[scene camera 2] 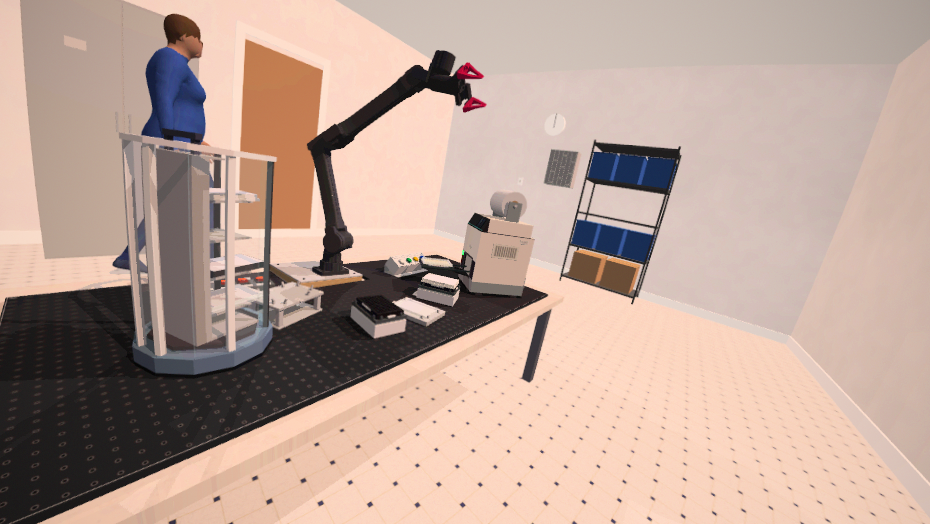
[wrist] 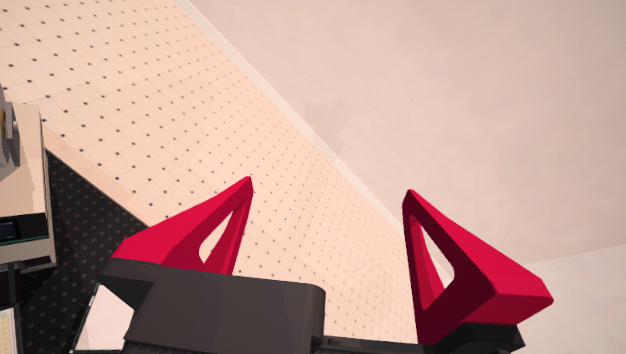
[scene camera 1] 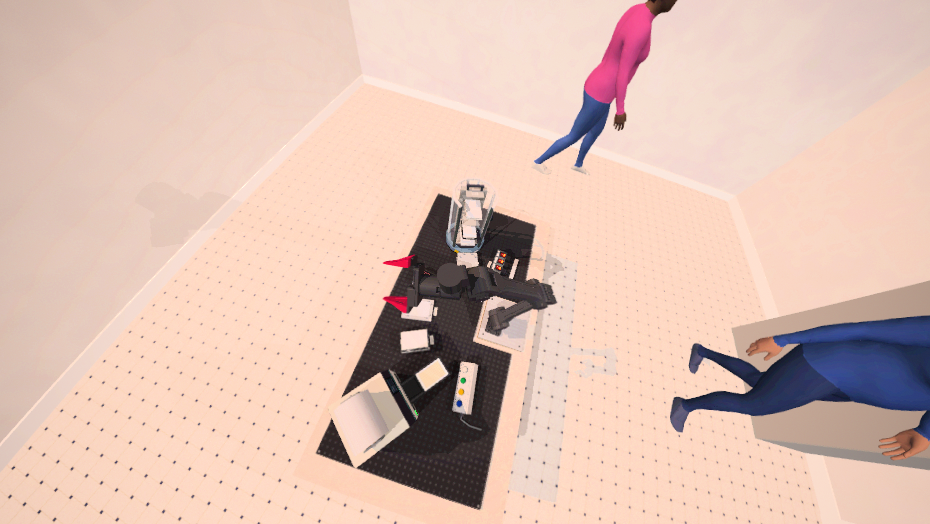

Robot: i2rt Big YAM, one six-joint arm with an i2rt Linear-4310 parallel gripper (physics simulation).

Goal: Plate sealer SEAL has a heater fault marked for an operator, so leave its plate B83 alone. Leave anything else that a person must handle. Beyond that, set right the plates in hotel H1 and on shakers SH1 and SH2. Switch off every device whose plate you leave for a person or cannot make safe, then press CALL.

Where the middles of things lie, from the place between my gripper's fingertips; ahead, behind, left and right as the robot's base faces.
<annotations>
Now: the grey roll (scene camera 1: 359, 418) 4 cm behind my hand, 36 cm to the left of it and 35 cm below it. The rest, counted from my hand: plate hotel tower (scene camera 2: 198, 218) 9 cm behind, 70 cm to the right, 52 cm below; then dark plate with red wells (scene camera 2: 378, 305) 1 cm ahead, 32 cm to the right, 68 cm below.
</annotations>
